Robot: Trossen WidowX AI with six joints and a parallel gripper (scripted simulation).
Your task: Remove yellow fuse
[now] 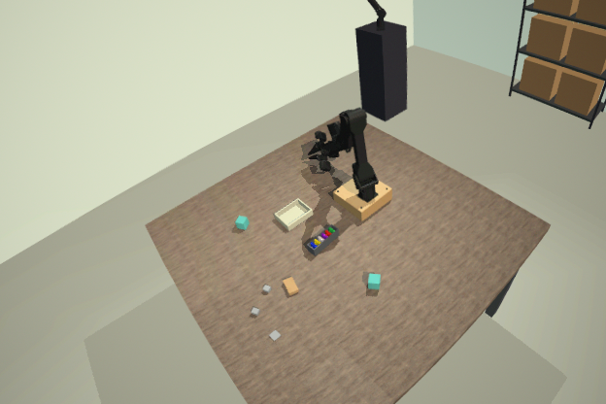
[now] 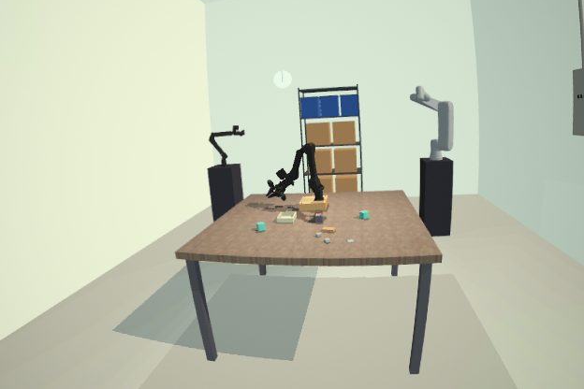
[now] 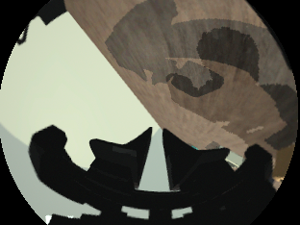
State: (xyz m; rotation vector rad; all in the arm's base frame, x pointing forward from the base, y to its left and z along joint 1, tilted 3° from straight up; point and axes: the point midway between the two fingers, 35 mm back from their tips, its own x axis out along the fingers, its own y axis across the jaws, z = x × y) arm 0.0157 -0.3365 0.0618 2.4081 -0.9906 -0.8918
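The yellow fuse lies 26 cm ahead of my gripper tip, 40 cm to the left of it and 6 cm below it. The rest, counted from my gripper tip: cream tray: 24 cm ahead, 19 cm to the left, 9 cm below.
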